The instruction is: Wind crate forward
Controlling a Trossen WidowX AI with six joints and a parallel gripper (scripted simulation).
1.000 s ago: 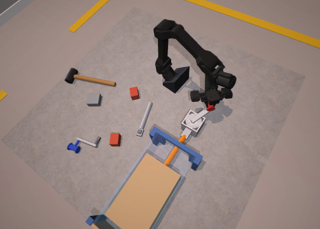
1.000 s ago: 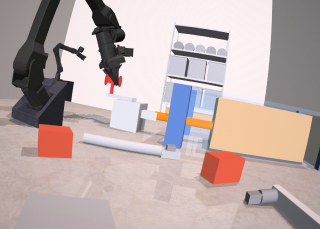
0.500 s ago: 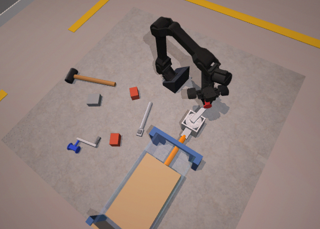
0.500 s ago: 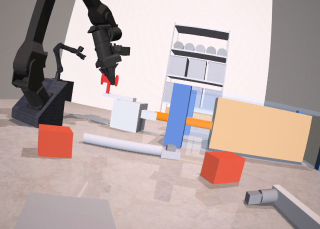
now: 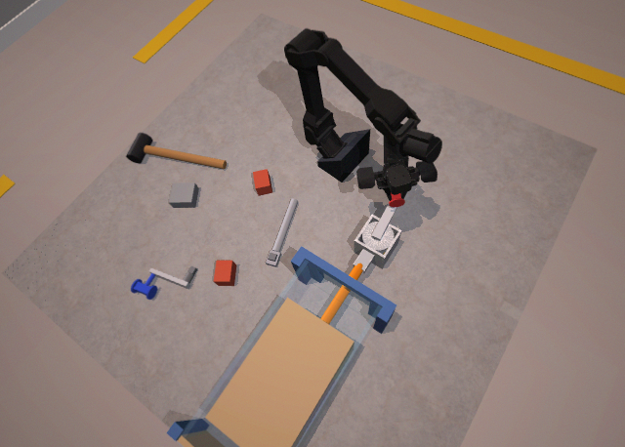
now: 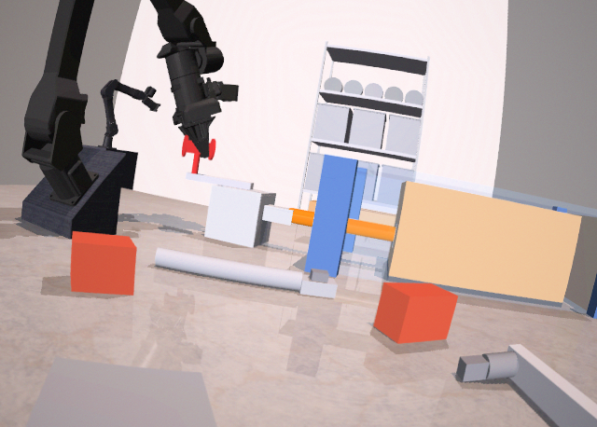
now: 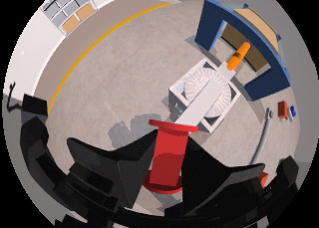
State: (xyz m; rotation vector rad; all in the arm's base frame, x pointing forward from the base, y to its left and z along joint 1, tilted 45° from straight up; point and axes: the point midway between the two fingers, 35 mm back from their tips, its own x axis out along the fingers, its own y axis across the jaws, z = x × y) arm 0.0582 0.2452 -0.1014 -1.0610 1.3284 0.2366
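Right now the crank handle is 3 cm ahead of my gripper tip and 3 cm below it. From my gripper tip the other things lie so: frame: 25 cm ahead, 3 cm to the left, 3 cm below; then red knob: 1 cm behind, 1 cm to the right; then grey winch: 7 cm ahead, 10 cm below.
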